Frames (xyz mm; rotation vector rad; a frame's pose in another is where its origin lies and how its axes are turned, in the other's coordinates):
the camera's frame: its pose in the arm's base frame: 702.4 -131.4 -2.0 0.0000 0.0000 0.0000
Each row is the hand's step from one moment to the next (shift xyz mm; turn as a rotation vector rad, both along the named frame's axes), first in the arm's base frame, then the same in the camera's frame.
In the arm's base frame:
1: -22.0 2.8 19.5 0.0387 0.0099 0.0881
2: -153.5 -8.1 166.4 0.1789 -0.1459 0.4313
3: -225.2 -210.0 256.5 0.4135 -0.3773 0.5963
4: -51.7 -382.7 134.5 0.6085 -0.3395 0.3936
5: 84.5 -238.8 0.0 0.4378 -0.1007 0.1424
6: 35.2 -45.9 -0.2 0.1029 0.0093 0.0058
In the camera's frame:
1: -22.0 2.8 19.5 0.0387 0.0099 0.0881
2: -153.5 -8.1 166.4 0.1789 -0.1459 0.4313
3: -225.2 -210.0 256.5 0.4135 -0.3773 0.5963
4: -51.7 -382.7 134.5 0.6085 -0.3395 0.3936
5: 84.5 -238.8 0.0 0.4378 -0.1007 0.1424
6: 35.2 -45.9 -0.2 0.1029 0.0093 0.0058

